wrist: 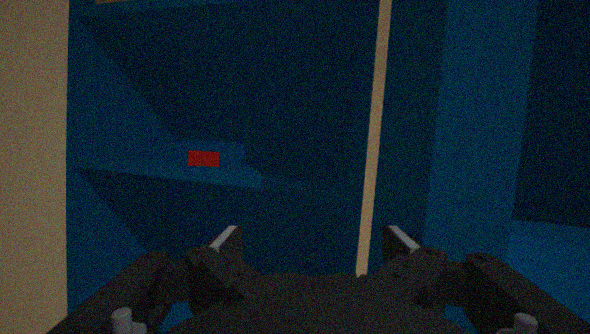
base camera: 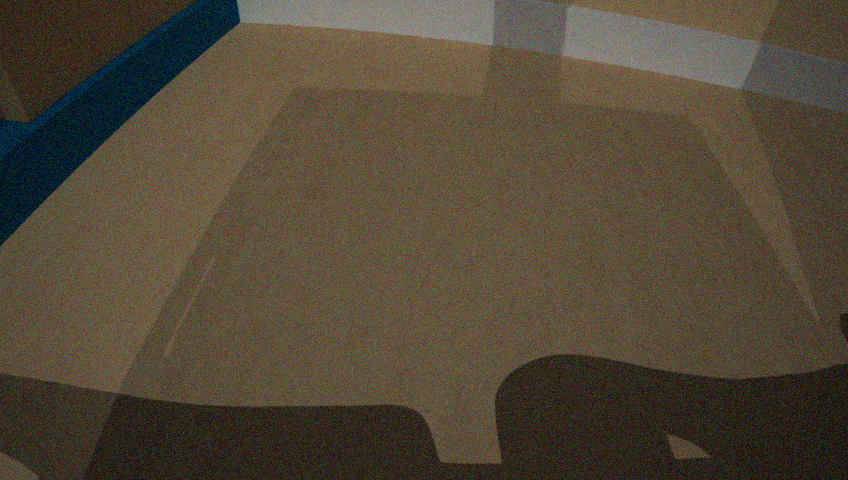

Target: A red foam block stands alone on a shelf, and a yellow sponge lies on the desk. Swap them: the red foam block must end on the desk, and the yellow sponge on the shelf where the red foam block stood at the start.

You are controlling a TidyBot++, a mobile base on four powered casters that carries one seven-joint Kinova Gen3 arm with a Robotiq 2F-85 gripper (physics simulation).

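Places are measured from the arm's base along level axes (x back, y right, z up), in centimetres.
Pixels of known places: gripper, fingertip midpoint: [wrist: 311,241].
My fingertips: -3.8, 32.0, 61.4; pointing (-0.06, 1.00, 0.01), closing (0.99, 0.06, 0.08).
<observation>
Ahead of a thing's pixels: the offset from my fingertips to its top centre, as dx, dy, dz. "*": to the spot under its first point.
The red foam block @(-36.7, +62.2, +2.6) [wrist: 203,158] lies on a blue shelf board [wrist: 220,176] left of centre in the wrist view, inside a blue shelf unit. My gripper [wrist: 311,241] is open, with nothing between its fingers. In the wrist view the block appears above and to the left of the fingertips, well ahead of them and apart from them. The yellow sponge does not show in either view, and the desk cannot be made out.
A blue upright panel [wrist: 482,125] stands right of the gripper in the wrist view, beyond a narrow tan strip [wrist: 374,135]. A tan surface lies along the left edge. In the base camera view, a blue piece @(* -62.5, -74.2, -97.8) [base camera: 119,101] runs along the floor at upper left, and shadows cross the floor.
</observation>
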